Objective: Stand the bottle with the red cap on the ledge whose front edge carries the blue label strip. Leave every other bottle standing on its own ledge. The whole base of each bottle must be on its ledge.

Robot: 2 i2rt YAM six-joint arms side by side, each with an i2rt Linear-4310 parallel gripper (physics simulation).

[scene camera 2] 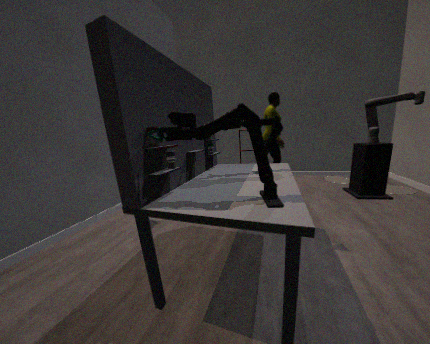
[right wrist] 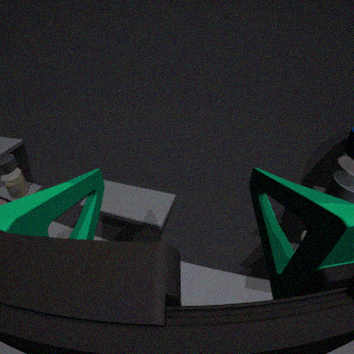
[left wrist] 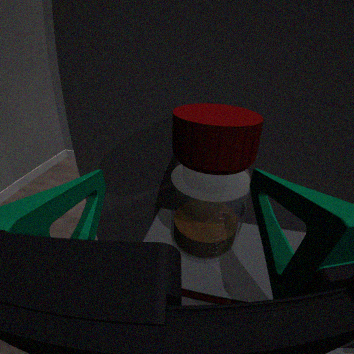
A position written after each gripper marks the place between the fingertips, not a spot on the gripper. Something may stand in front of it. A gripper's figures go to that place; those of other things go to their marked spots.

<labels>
The left gripper [left wrist: 177, 177]: 0.13 m from the lens. A red-capped bottle [left wrist: 214, 143] is 0.11 m from the lens. A tall board [left wrist: 121, 76] is 0.18 m from the lens. The marked spots on the tall board and the red-capped bottle are 0.10 m apart.
</labels>
